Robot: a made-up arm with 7 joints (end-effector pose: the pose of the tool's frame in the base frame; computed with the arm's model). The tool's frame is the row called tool. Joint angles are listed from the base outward.
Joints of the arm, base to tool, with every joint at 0 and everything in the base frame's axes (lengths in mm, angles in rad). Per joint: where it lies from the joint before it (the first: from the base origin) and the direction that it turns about. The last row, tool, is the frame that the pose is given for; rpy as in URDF.
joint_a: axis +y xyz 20 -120 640
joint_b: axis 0.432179 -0.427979 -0.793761 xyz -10 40 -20
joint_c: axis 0.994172 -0.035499 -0.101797 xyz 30 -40 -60
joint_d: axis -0.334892 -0.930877 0.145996 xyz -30 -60 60
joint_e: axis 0.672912 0.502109 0.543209 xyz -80 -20 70
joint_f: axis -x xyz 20 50 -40
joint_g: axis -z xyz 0 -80 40
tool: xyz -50 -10 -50 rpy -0.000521 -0.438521 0.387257
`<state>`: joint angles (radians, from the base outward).
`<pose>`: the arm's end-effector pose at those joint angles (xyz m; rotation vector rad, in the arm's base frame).
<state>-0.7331 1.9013 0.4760 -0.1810 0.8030 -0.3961 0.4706</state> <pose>0.0619 0.0691 0.4988 -2.3132 2.0864 -0.2144</pose>
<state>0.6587 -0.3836 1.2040 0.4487 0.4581 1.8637 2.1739</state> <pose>-0.0417 -0.2300 0.6607 -1.0474 -0.6196 -1.1784</pose>
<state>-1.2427 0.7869 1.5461 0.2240 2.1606 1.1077 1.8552</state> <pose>0.1623 -0.1006 0.4302 2.1638 -1.6380 0.8751</pose>
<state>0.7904 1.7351 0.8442 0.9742 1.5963 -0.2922 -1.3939</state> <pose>-0.0197 -0.0153 0.4669 -0.0526 -1.7700 1.5335</pose>
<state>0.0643 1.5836 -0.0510 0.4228 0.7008 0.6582 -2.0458</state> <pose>-0.1284 -0.0811 0.5564 -0.2032 -0.5632 1.5194</pose>
